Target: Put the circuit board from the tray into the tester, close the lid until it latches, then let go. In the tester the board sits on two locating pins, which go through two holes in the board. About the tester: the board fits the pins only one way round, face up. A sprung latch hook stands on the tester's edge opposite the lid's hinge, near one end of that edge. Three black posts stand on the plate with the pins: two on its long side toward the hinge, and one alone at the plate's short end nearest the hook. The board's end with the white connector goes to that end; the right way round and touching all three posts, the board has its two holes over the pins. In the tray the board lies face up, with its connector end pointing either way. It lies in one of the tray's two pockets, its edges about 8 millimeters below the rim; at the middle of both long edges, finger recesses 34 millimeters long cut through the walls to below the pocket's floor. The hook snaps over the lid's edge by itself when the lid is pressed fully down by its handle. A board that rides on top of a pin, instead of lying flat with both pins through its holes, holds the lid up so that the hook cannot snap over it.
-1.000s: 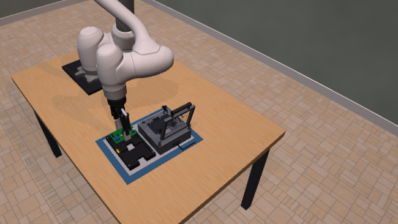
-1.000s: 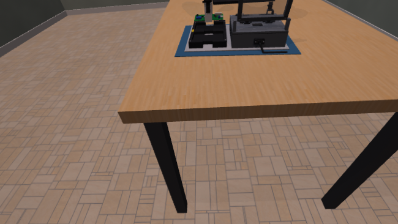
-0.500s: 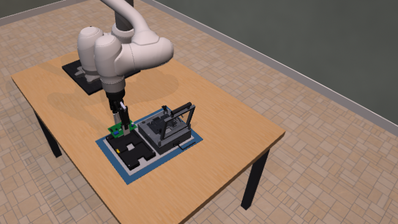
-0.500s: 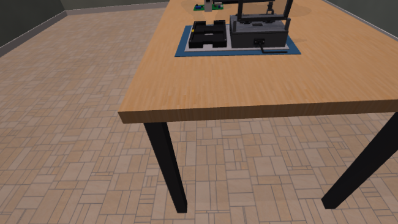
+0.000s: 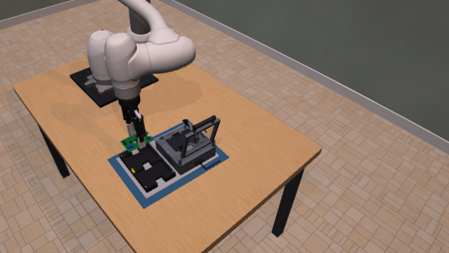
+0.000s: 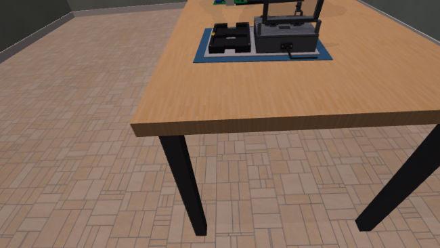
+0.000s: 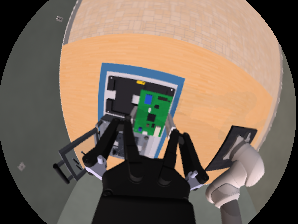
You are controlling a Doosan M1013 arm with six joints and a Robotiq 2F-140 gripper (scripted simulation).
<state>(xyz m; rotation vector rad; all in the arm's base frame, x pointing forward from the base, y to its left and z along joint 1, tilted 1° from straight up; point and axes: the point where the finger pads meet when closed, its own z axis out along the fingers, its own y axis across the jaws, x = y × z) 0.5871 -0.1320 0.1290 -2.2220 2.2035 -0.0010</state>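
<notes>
My gripper is now 20 mm above the green circuit board. Also, from my hand: latch hook 230 mm to the left, 50 mm below; lid 180 mm ahead, 170 mm to the left, 40 mm above.
</notes>
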